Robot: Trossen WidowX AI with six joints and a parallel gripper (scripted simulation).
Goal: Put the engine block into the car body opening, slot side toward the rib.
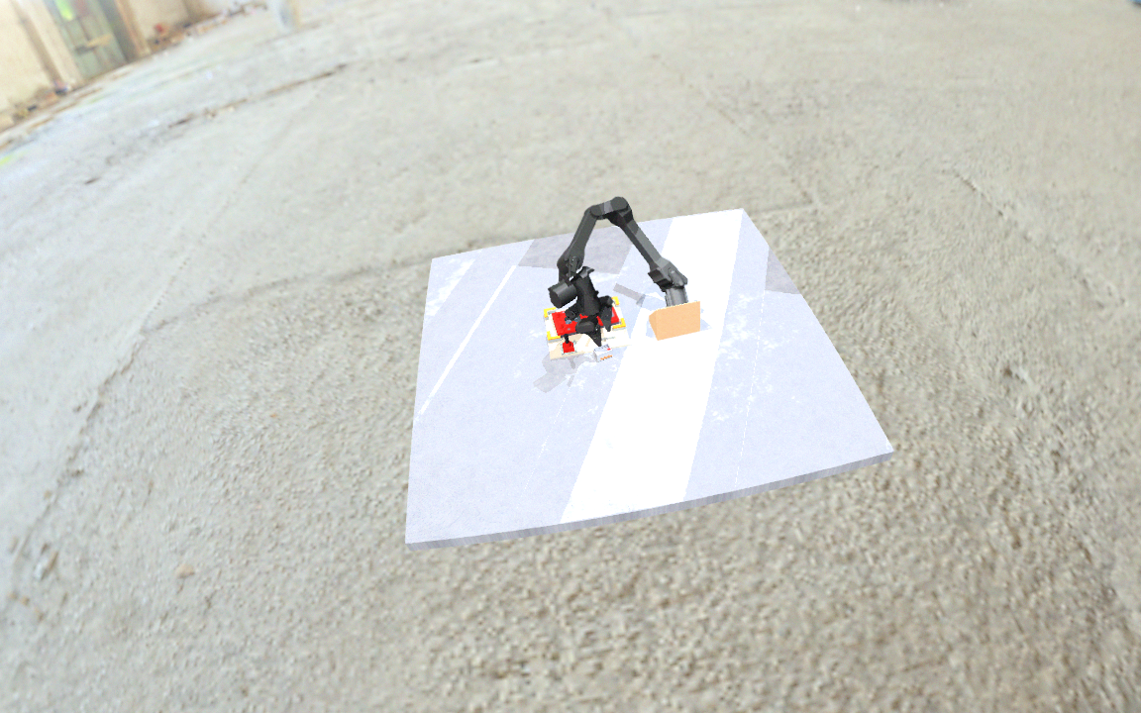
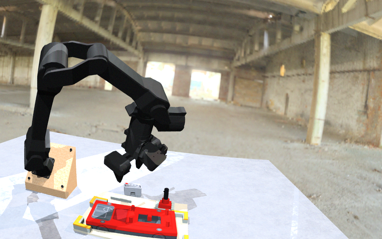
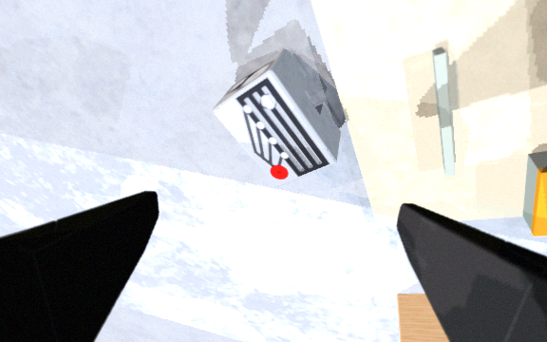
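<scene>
The engine block is 5 cm below my gripper tip and 1 cm ahead of it. The rest, counted from my gripper tip: cream base plate (15 cm to the right, 5 cm below, 5 cm ahead).
</scene>
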